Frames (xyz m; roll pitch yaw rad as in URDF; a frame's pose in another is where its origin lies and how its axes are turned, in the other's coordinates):
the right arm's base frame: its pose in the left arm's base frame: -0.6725 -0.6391 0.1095 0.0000 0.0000 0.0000
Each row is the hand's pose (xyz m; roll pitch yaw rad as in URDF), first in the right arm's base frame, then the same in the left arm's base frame.
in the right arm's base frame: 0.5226 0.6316 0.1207 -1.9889 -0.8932 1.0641
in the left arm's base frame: -0.1499 -0.0075 0.2302 -1.9889 -0.8932 1.0641
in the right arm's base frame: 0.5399 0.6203 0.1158 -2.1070 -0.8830 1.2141
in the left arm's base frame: -0.1326 -0.0188 0.2253 -2.1070 -0.8830 1.2141
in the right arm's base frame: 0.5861 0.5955 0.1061 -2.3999 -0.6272 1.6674
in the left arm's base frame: -0.0864 -0.0436 0.2156 -2.3999 -0.6272 1.6674
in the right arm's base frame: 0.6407 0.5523 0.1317 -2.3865 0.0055 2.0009
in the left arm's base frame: -0.0318 -0.0868 0.2412 -2.3865 0.0055 2.0009
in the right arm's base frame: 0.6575 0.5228 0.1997 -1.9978 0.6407 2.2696
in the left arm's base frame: -0.0150 -0.1163 0.3092 -1.9978 0.6407 2.2696
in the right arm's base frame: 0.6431 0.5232 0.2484 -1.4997 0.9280 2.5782
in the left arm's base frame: -0.0294 -0.1159 0.3579 -1.4997 0.9280 2.5782
